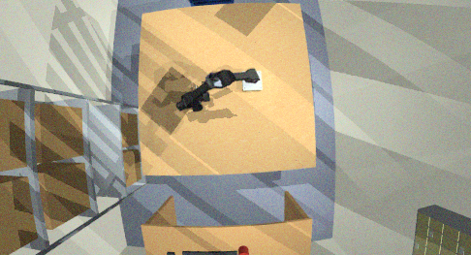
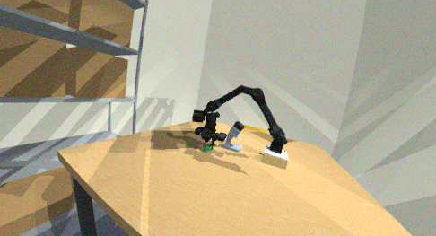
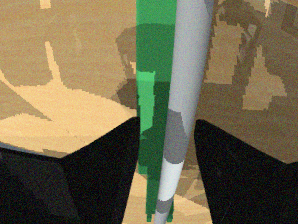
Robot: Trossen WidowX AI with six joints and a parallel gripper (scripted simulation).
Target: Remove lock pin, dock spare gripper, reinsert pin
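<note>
Right now my gripper tip is 1 cm to the right of the green holder and 1 cm below it. From my gripper tip the other things lie so: grey mount (11 cm to the right, 9 cm behind, 4 cm above); spare gripper (12 cm to the right, 11 cm above, 10 cm behind).
</note>
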